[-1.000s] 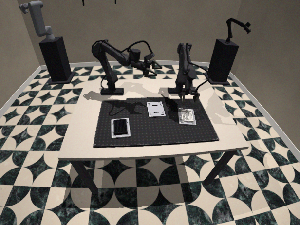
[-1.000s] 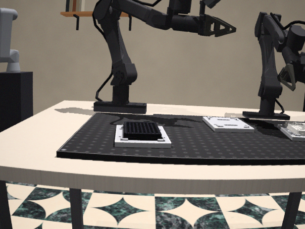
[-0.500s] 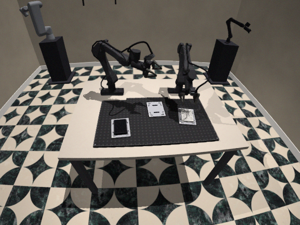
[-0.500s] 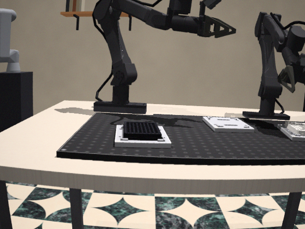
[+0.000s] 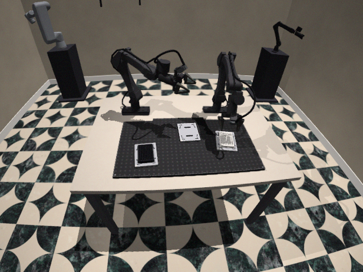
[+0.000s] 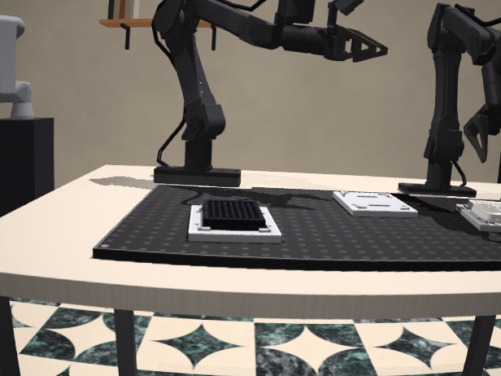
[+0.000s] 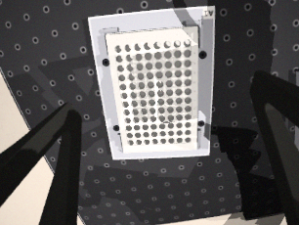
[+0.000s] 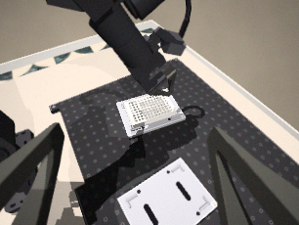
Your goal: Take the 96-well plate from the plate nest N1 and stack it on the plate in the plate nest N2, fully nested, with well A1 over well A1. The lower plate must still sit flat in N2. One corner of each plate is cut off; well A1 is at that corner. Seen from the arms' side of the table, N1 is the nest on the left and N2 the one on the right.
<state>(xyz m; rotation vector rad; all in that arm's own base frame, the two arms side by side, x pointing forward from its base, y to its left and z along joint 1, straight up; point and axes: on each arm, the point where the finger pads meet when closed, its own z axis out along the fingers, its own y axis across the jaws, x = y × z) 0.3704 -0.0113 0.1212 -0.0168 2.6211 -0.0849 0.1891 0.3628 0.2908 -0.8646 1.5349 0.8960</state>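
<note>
My left gripper is now 90 mm above the white 96-well plate, 20 mm past it and 10 mm to the right of it. Also, from my left hand: black 96-well plate (470 mm to the right, 90 mm below, 60 mm ahead).
</note>
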